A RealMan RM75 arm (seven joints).
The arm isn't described. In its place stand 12 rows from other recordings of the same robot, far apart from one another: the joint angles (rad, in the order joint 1, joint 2, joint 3, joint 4, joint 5, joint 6, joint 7), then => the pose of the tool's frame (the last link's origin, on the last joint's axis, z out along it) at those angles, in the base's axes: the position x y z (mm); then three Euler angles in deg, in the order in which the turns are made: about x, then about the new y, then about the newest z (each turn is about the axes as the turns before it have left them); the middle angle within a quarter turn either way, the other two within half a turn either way.
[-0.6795, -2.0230, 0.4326, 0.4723, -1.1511, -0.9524, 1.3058] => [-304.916, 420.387, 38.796, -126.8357, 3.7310, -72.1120]
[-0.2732, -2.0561, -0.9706, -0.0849, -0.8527, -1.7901, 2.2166] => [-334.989, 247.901, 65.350, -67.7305, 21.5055, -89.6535]
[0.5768, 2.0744, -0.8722, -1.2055, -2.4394, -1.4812, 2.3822] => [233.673, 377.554, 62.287, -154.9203, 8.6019, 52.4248]
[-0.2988, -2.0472, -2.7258, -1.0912, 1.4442, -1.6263, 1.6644] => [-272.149, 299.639, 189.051, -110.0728, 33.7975, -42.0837]
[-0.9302, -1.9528, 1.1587, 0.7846, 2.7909, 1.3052, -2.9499] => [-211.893, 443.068, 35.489, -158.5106, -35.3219, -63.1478]
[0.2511, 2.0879, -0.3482, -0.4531, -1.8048, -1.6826, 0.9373] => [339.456, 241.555, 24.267, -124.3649, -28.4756, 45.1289]
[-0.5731, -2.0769, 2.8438, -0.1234, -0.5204, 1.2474, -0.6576] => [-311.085, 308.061, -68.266, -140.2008, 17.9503, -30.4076]
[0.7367, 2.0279, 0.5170, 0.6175, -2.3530, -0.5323, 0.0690] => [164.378, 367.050, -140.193, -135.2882, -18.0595, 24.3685]
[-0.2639, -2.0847, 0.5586, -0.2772, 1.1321, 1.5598, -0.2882] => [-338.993, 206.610, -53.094, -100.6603, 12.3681, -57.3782]
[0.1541, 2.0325, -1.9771, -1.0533, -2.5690, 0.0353, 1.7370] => [281.494, 332.708, -57.194, -120.7161, 8.2200, -27.5312]
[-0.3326, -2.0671, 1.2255, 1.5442, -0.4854, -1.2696, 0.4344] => [-246.530, 356.417, 78.640, -140.0569, -25.3387, -47.6002]
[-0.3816, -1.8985, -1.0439, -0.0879, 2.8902, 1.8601, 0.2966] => [-295.052, 274.830, 65.358, -99.7183, 46.8153, -0.4264]
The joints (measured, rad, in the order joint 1, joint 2, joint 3, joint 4, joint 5, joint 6, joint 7), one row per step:
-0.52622, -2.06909, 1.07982, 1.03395, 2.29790, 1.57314, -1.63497
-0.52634, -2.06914, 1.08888, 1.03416, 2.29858, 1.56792, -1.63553
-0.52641, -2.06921, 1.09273, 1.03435, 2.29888, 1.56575, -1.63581
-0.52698, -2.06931, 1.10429, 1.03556, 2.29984, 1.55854, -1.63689
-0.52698, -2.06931, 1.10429, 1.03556, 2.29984, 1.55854, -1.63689
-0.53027, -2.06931, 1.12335, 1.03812, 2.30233, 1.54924, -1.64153
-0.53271, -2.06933, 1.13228, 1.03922, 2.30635, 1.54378, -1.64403
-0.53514, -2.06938, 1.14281, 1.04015, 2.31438, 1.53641, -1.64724
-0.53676, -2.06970, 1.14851, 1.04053, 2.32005, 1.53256, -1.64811
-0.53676, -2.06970, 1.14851, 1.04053, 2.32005, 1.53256, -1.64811
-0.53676, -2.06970, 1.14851, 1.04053, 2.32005, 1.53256, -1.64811
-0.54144, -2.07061, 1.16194, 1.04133, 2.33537, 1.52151, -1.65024
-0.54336, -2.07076, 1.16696, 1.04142, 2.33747, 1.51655, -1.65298
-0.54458, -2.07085, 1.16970, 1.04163, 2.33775, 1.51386, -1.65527
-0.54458, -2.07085, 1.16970, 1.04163, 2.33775, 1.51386, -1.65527
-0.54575, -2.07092, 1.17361, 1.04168, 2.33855, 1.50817, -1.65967
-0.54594, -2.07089, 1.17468, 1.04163, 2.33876, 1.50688, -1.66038
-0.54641, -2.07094, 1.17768, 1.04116, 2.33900, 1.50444, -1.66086
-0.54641, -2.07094, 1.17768, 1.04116, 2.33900, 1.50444, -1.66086
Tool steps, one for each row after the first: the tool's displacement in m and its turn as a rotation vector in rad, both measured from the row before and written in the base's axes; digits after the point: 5 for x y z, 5 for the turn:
0.00033, 0.00014, -0.00123, -0.00173, 0.00554, -0.00426
0.00017, 0.00006, -0.00053, -0.00074, 0.00232, -0.00187
0.00068, 0.00043, -0.00144, -0.00109, 0.00731, -0.00632
0.00000, 0.00000, 0.00000, 0.00000, 0.00000, 0.00000
0.00190, 0.00094, -0.00228, -0.00375, 0.01236, -0.01027
0.00075, 0.00072, -0.00104, -0.00107, 0.00867, -0.00523
0.00021, 0.00077, -0.00122, -0.00090, 0.01347, -0.00512
0.00008, 0.00039, -0.00076, -0.00107, 0.00838, -0.00380
0.00000, 0.00000, 0.00000, 0.00000, 0.00000, 0.00000
0.00000, 0.00000, 0.00000, 0.00000, 0.00000, 0.00000
0.00020, 0.00136, -0.00177, -0.00077, 0.02174, -0.01001
0.00056, 0.00073, -0.00066, 0.00125, 0.00457, -0.00224
0.00052, 0.00047, -0.00036, 0.00097, 0.00156, -0.00080
0.00000, 0.00000, 0.00000, 0.00000, 0.00000, 0.00000
0.00041, 0.00077, -0.00049, 0.00324, 0.00272, 0.00049
0.00005, 0.00014, -0.00013, 0.00054, 0.00079, -0.00014
0.00017, 0.00016, -0.00048, -0.00010, 0.00173, -0.00139
0.00000, 0.00000, 0.00000, 0.00000, 0.00000, 0.00000

